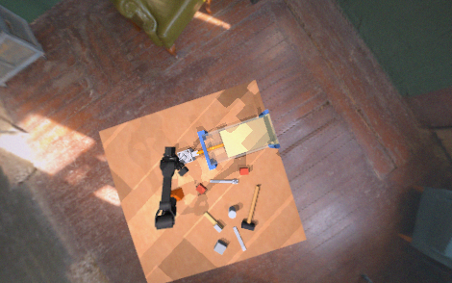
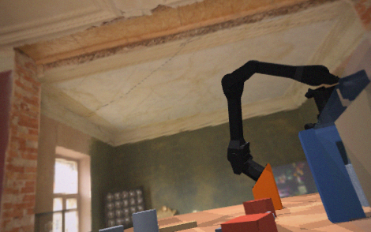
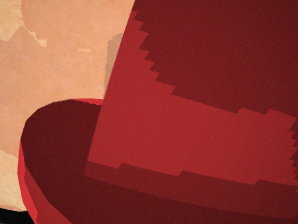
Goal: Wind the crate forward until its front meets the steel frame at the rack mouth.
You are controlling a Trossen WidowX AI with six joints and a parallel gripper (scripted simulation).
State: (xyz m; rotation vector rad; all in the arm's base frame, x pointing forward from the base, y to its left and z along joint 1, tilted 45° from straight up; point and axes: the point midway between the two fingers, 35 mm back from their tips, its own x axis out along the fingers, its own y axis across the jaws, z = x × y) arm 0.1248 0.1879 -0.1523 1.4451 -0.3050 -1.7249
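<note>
Right now the winch handle is 20 mm behind my gripper tip, 20 mm above it and 10 mm to the right of it. The rest, counted from my gripper tip: grey hand winch: 60 mm below, 30 mm ahead, 10 mm to the left; then red knob: 50 mm behind, 50 mm above, 20 mm to the right; then clear-panelled guard cubby: 440 mm ahead, 40 mm to the left, 30 mm above.
</note>
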